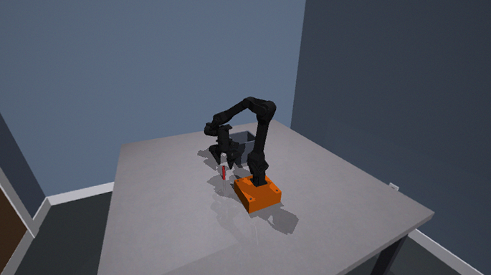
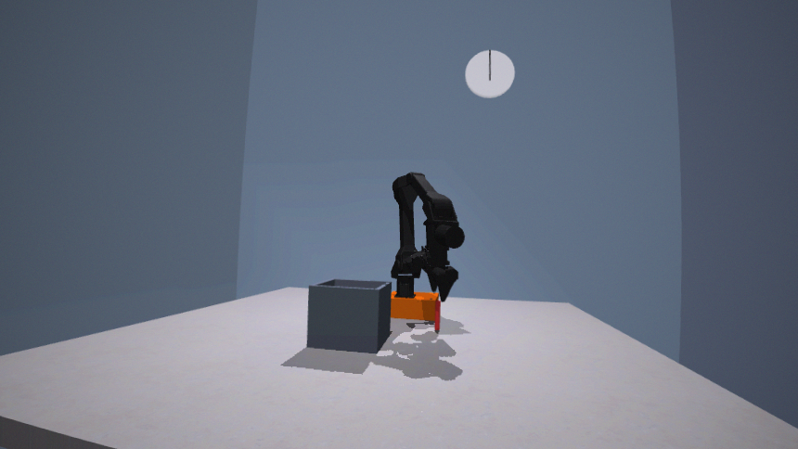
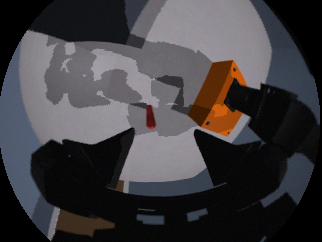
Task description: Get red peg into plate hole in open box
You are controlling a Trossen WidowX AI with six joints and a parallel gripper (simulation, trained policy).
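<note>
Now: the red peg 5 cm below my gripper tip and 2 cm ahead of it. The rest, counted from my gripper tip: plate (19 cm to the right, 19 cm ahead, 4 cm below).
</note>
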